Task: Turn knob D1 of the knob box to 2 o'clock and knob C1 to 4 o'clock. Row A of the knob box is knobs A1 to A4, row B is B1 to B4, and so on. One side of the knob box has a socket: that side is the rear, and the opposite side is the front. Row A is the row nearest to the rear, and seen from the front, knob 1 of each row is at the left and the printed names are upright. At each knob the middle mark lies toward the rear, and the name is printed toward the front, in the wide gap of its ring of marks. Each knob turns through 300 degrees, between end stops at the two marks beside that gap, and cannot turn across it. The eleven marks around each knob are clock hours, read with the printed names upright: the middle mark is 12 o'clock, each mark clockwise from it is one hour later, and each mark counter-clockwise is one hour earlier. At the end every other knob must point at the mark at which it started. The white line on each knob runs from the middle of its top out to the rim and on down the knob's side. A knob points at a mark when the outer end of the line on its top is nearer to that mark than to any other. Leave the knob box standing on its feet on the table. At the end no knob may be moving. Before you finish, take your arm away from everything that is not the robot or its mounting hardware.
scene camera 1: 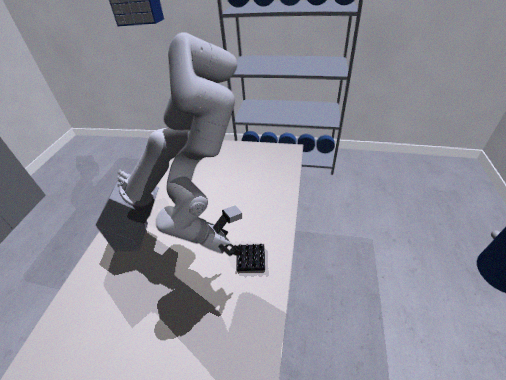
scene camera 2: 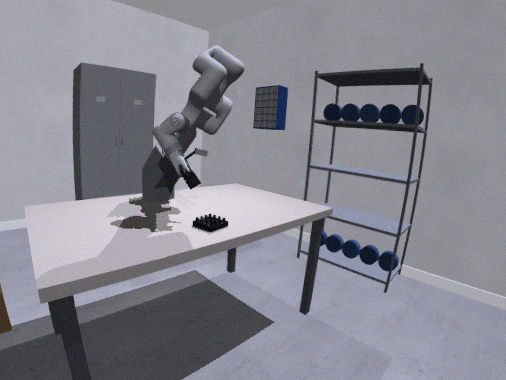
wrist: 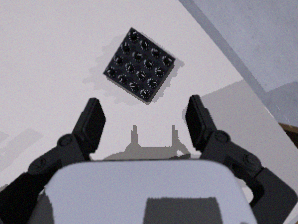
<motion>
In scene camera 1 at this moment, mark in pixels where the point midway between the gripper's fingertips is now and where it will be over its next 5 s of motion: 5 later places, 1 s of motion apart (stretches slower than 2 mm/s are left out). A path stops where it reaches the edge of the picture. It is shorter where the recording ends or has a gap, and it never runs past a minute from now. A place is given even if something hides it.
My gripper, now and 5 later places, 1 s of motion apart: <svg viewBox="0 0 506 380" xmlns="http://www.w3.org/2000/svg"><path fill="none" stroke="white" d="M232 243L243 244L248 246L239 247L237 246L250 244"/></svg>
</motion>
